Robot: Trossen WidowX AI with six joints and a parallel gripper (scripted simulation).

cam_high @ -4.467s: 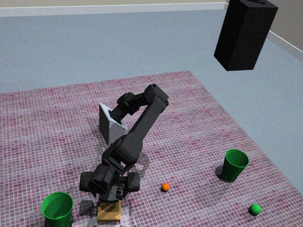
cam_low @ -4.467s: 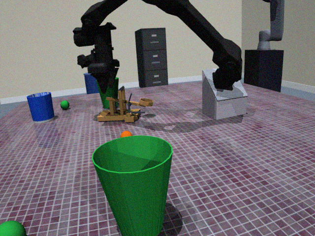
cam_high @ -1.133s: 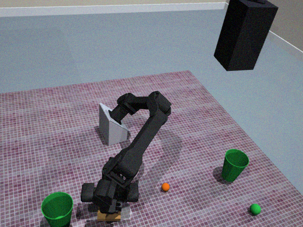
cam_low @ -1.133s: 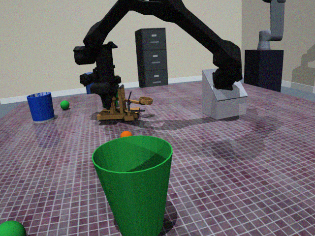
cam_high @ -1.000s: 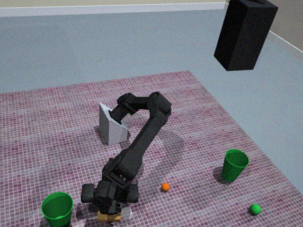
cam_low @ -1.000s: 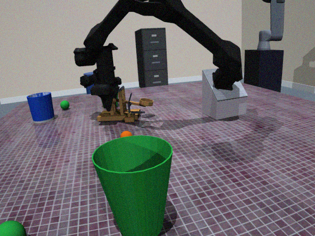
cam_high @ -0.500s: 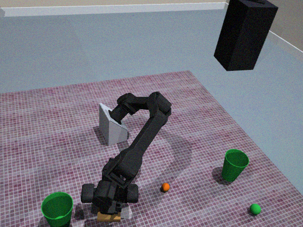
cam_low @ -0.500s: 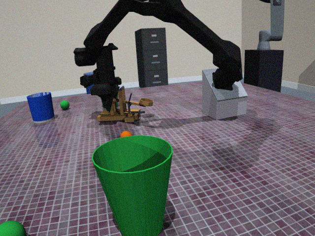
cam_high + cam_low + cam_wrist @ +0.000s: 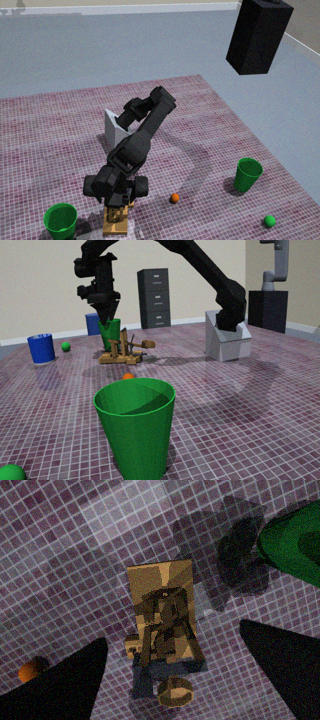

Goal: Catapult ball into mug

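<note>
Right now my gripper tip is 50 mm past the orange ball, 230 mm to the right of it and 120 mm above it. Round my gripper tip: blue mug (270 mm ahead, 70 mm to the right, 100 mm below); then catapult (70 mm behind, 40 mm to the left, 80 mm below).
</note>
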